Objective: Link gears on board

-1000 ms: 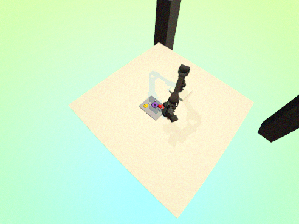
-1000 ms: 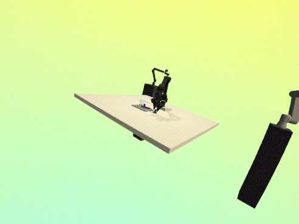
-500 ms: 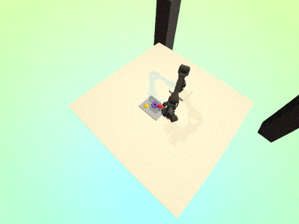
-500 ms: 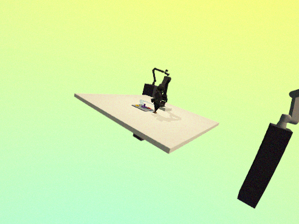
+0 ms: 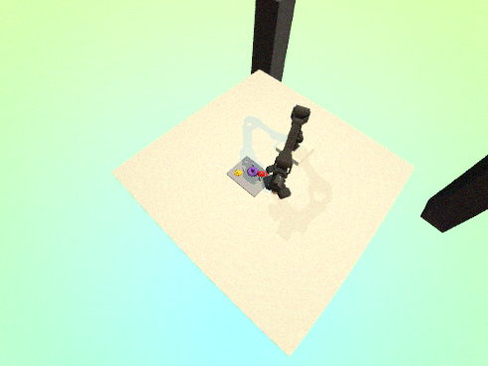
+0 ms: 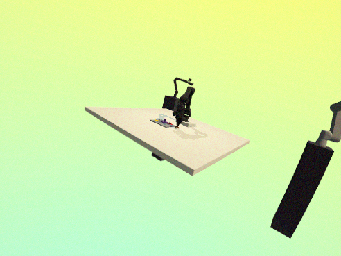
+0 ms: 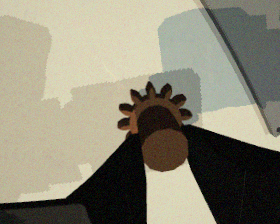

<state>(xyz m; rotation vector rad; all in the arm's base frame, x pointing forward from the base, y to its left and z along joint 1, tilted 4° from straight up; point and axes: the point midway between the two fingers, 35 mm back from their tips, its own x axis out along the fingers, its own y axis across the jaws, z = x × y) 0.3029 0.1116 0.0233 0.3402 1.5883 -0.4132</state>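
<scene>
The yellow gear is 220 mm to the right of my gripper tip, 50 mm ahead of it and 20 mm below it. The rest, counted from my gripper tip: red gear: 130 mm to the right, 30 mm behind, 20 mm below; purple gear: 170 mm to the right, 20 mm below, 10 mm behind; brown gear: 10 mm below.
</scene>
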